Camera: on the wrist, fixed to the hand. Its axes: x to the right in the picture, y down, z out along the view.
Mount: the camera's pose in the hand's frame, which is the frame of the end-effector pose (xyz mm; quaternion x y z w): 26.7 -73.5 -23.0 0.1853 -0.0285 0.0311 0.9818
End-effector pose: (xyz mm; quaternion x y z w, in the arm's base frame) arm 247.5 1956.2 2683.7 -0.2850 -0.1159 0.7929 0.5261
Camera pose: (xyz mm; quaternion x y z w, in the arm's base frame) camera 309.6 2008.4 2691.8 -0.1633 0.0270 0.8244 0.5413
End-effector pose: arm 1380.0 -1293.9 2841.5 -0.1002 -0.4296 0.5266 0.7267
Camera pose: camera 1448.8 -1295.4 2885.3 0.0379 -0.3418 0.6221 0.7034
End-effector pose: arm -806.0 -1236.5 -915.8 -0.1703 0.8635 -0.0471 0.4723
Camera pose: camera -820.0 -1316.3 -906.7 -0.0542 0.8309 -0.1867 0.5213
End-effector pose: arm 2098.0 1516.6 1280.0 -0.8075 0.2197 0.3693 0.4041
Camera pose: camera 2172.5 1538.8 1304.6 -0.7005 0.2977 0.3574 0.5411
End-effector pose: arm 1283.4 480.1 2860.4 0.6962 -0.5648 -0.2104 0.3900
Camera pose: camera 1353.3 466.0 2820.9 0.7322 -0.6262 -0.1096 0.2443
